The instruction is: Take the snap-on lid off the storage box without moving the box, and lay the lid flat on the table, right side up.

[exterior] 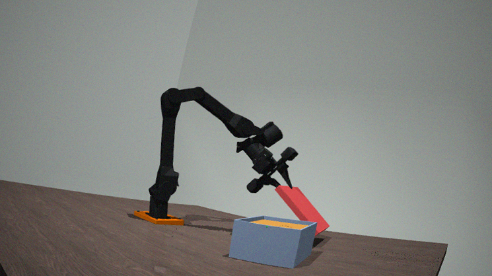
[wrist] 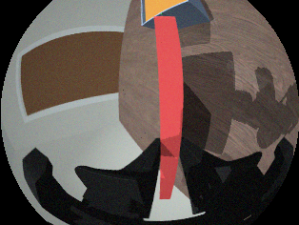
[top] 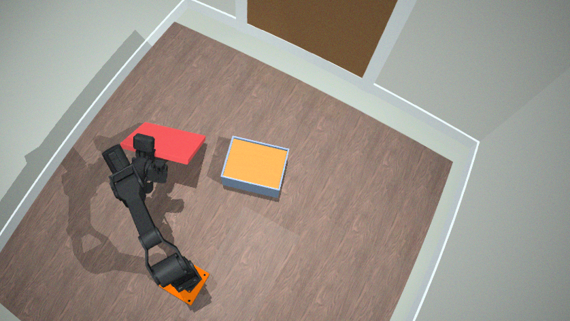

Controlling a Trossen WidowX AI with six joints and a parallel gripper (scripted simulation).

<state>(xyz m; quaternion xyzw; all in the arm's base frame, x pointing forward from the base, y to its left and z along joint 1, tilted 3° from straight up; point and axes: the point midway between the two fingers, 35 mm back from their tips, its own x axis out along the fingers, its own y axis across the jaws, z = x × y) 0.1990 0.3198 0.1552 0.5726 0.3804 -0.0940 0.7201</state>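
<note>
My gripper tip is 60 mm short of the red lid, 50 mm above it and 30 mm to the right of it. The rest, counted from my gripper tip: blue storage box: 250 mm to the right, 200 mm ahead, 110 mm below.
</note>
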